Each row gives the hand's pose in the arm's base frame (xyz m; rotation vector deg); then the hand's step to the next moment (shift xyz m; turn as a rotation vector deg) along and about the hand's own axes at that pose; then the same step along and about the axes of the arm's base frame.
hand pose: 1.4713 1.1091 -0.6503 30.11 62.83 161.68
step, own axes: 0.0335 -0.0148 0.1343 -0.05 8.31 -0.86
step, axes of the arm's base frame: 0.0131 0.1035 0.0921 0.24 -6.74 4.93
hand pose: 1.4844 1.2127 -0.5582 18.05 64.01 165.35
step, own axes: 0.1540 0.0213 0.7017 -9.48 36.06 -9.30
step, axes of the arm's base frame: -0.0102 0.4651 0.5478 9.02 -33.87 15.75
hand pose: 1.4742 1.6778 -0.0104 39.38 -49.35 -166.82
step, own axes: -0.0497 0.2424 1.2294 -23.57 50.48 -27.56
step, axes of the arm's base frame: -0.4956 0.4306 1.0685 28.04 -53.31 15.33
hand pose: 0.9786 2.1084 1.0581 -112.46 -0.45 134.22
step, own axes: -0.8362 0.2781 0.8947 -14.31 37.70 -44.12
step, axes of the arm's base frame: -0.7521 -0.2890 0.9632 43.50 -40.79 4.06
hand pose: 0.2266 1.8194 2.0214 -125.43 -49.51 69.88
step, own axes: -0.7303 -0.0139 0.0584 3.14 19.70 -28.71
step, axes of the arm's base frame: -0.3481 -0.5127 0.3911 31.91 -14.23 -1.11
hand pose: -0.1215 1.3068 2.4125 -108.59 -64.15 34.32
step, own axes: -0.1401 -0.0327 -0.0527 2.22 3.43 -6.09
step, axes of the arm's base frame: -0.0453 -0.1359 0.0543 7.17 -1.47 0.41
